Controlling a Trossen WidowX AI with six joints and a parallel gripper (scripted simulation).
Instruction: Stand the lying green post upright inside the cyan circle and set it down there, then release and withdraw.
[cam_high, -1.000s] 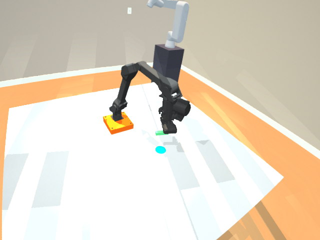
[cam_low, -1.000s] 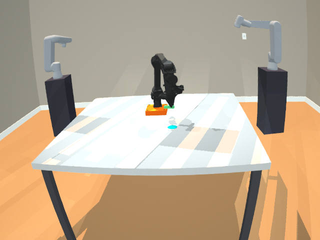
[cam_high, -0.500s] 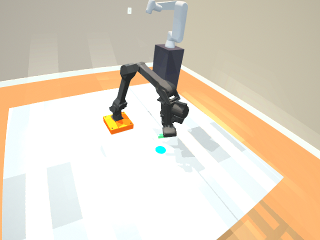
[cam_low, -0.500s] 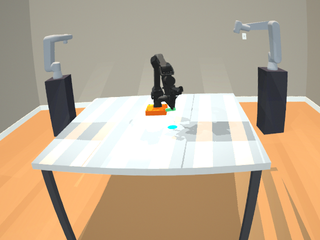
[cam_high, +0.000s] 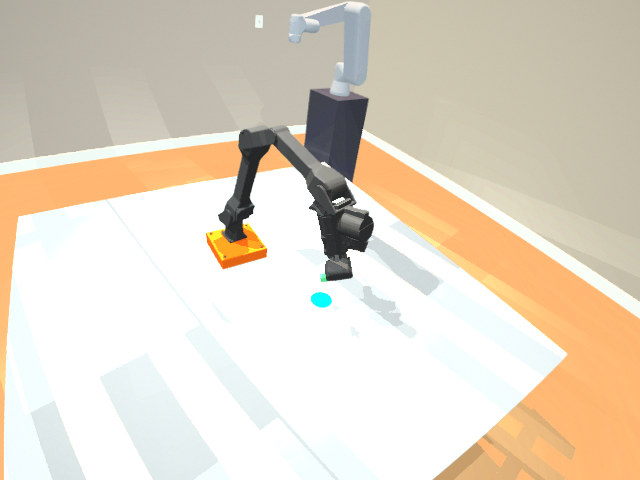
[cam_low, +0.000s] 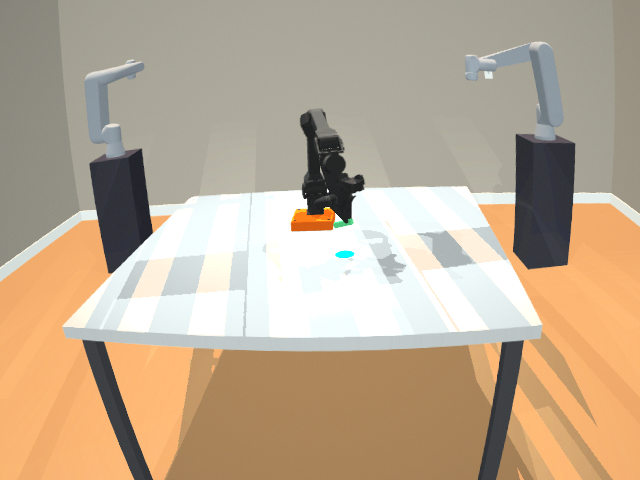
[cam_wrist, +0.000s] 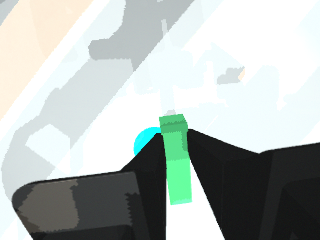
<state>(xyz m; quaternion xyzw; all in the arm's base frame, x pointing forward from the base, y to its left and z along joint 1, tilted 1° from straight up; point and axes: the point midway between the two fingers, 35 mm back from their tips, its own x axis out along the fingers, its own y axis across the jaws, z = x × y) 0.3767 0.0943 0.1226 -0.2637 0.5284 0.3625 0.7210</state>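
The cyan circle lies 4 cm behind my gripper tip, 2 cm to the right of it and 12 cm below it. Also, from my gripper tip: green post 1 cm behind, 2 cm to the right, 1 cm below.
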